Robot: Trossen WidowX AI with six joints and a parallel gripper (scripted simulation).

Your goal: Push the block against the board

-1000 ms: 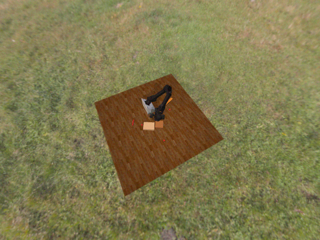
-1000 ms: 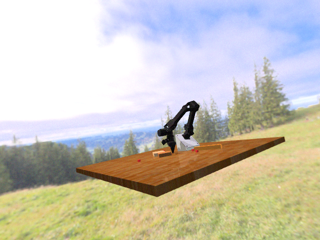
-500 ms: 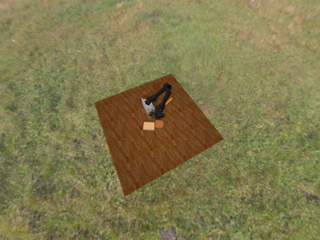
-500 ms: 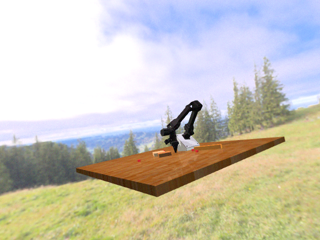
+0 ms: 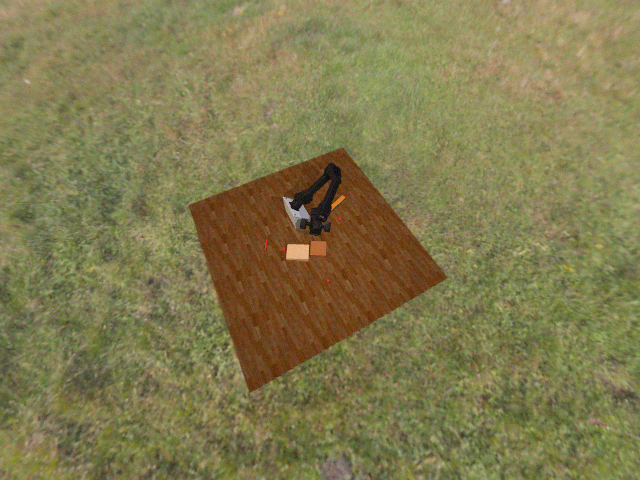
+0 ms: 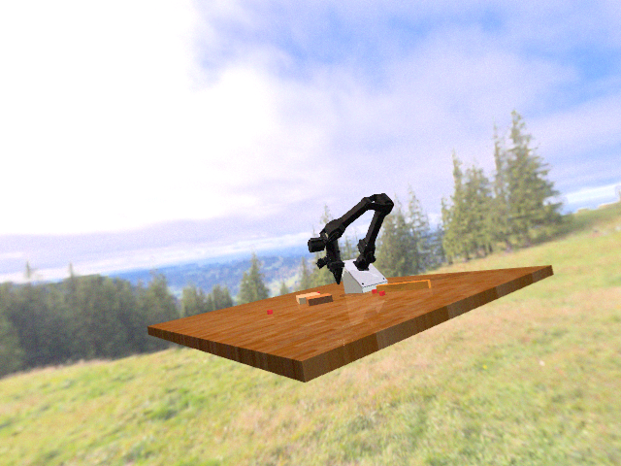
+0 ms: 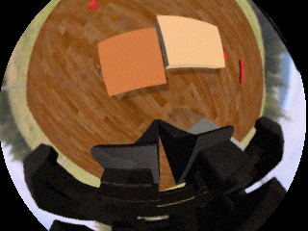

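The orange-brown square block is 10 cm ahead of my gripper tip, 5 cm below it and 2 cm to the right of it. Also, from my gripper tip: tan board (15 cm to the right, 8 cm ahead, 5 cm below); long orange bar (21 cm to the left, 17 cm behind, 4 cm below).
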